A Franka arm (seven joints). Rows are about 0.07 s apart.
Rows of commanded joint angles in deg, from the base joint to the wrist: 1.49 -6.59 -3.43 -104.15 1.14 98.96 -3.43; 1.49 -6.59 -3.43 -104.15 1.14 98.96 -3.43; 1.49 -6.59 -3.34 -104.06 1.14 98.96 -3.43; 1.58 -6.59 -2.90 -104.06 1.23 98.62 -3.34; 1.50 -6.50 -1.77 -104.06 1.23 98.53 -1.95; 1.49 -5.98 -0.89 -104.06 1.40 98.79 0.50; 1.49 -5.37 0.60 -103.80 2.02 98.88 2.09; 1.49 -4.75 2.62 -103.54 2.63 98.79 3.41; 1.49 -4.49 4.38 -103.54 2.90 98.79 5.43; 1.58 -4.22 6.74 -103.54 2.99 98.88 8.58; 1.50 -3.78 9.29 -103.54 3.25 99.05 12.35; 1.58 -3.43 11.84 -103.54 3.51 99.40 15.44; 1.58 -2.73 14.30 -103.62 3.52 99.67 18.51
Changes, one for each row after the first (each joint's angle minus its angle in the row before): 0.00 0.00 0.00 0.00 0.00 0.00 0.00; 0.00 0.00 0.09 0.09 0.00 0.00 0.00; 0.09 0.00 0.44 0.00 0.09 -0.34 0.09; -0.08 0.09 1.13 0.00 0.00 -0.09 1.39; -0.01 0.52 0.88 0.00 0.17 0.26 2.45; 0.00 0.61 1.49 0.26 0.62 0.09 1.59; 0.00 0.62 2.02 0.26 0.61 -0.09 1.32; 0.00 0.26 1.76 0.00 0.27 0.00 2.02; 0.09 0.27 2.36 0.00 0.09 0.09 3.15; -0.08 0.44 2.55 0.00 0.26 0.17 3.77; 0.08 0.35 2.55 0.00 0.26 0.35 3.09; 0.00 0.70 2.46 -0.08 0.01 0.27 3.07
